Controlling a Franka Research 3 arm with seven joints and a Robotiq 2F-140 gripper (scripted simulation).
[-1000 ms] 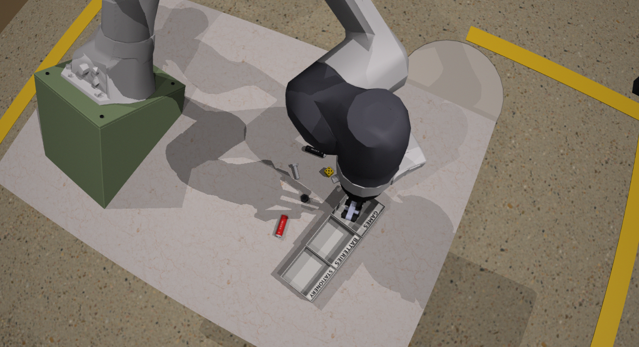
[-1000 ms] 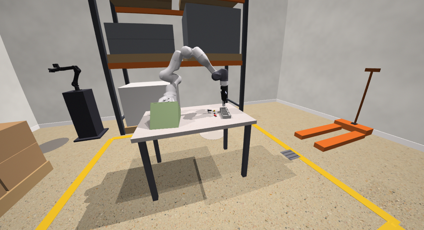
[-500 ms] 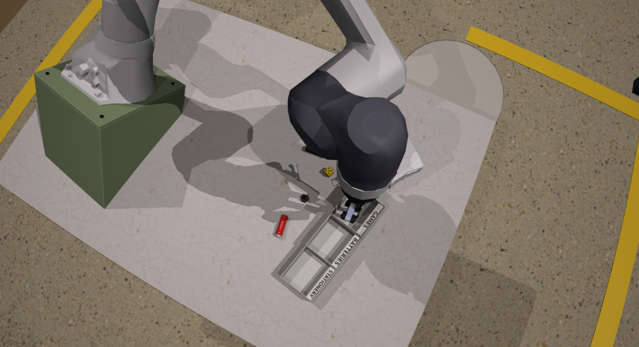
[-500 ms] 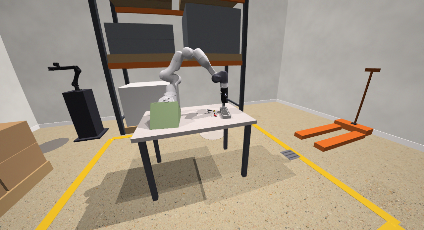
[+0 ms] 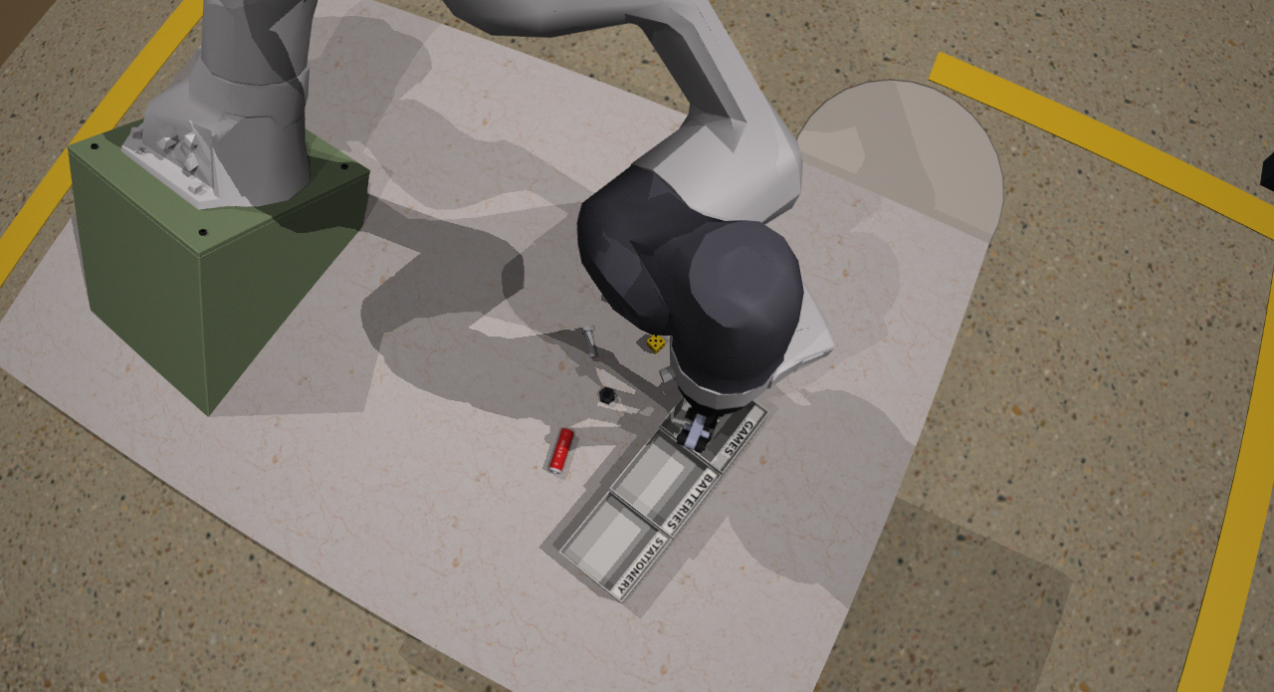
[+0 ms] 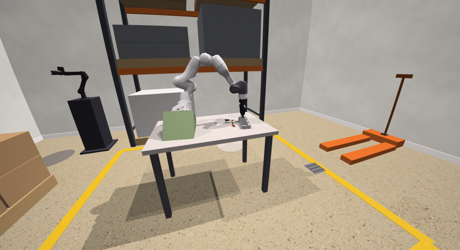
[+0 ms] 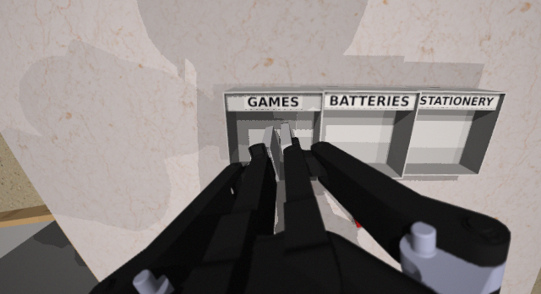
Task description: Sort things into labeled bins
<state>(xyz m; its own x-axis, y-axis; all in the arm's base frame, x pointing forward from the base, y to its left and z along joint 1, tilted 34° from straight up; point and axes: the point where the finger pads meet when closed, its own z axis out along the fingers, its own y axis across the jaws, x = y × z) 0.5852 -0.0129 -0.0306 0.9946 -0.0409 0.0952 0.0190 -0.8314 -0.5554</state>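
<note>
The black battery lies 140 mm behind my hand, 100 mm to the left of it and 40 mm below it. Round my hand: black nut (110 mm behind, 50 mm below, 10 mm to the right); red battery (130 mm behind, 90 mm to the right, 40 mm below); yellow die (90 mm behind, 70 mm to the left, 40 mm below).
</note>
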